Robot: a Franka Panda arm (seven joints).
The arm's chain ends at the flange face. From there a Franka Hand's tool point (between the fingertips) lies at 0.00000 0.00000 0.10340 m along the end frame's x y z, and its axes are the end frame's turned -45 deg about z.
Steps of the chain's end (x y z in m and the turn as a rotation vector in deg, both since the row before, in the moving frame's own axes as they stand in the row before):
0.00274, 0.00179, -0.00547, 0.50, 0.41, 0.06
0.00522, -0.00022, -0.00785, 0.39, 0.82, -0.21
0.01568, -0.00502, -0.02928, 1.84, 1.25, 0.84
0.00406, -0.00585, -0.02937, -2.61, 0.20, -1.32
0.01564, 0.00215, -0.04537, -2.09, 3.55, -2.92
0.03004, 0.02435, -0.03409, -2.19, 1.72, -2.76
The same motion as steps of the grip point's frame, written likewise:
0.00183, 0.00309, -0.00548, 0.06, 0.64, 0.06
0.00539, 0.00408, -0.00786, -0.30, 0.86, -0.21
0.01858, 0.00681, -0.02936, 0.42, 2.18, 0.84
0.00397, 0.00235, -0.02948, -1.99, -1.70, -1.32
0.01158, 0.01972, -0.04564, -3.99, 1.03, -2.92
0.00354, 0.04346, -0.03421, -2.76, -0.33, -2.76

